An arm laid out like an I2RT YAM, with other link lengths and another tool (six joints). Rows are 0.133 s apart.
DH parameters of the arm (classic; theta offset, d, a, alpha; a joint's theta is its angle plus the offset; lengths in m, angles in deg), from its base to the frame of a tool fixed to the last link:
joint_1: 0 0.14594 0.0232 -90
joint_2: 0 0 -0.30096 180
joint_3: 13.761 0 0.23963 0
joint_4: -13.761 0.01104 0.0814 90
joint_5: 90 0.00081 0 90
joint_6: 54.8 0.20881 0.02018 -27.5
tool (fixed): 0 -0.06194 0 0
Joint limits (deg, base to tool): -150..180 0..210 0..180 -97..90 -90..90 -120..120
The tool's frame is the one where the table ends.
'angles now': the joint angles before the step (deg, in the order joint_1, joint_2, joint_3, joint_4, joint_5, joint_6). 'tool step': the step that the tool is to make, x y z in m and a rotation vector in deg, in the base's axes. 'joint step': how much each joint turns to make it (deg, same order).
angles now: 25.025, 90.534, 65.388, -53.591, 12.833, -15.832
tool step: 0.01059, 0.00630, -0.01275, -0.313, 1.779, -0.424
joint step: 0.069, 4.146, 1.769, 0.505, -0.374, 0.583
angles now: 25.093, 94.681, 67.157, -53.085, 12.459, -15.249
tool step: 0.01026, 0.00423, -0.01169, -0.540, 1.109, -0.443
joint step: -0.044, 3.596, 1.455, 0.821, 0.079, 0.401
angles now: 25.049, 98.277, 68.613, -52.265, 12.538, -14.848
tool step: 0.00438, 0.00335, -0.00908, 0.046, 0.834, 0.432
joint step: 0.000, 1.851, 0.206, 0.992, -0.449, -0.384
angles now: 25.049, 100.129, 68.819, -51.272, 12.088, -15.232
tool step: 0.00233, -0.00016, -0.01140, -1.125, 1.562, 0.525
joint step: -0.087, 2.220, 0.092, 0.377, 0.287, -0.664
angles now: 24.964, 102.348, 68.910, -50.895, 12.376, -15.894
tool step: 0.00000, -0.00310, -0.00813, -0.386, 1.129, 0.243
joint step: -0.573, 1.021, -0.565, 0.573, -0.194, -0.820
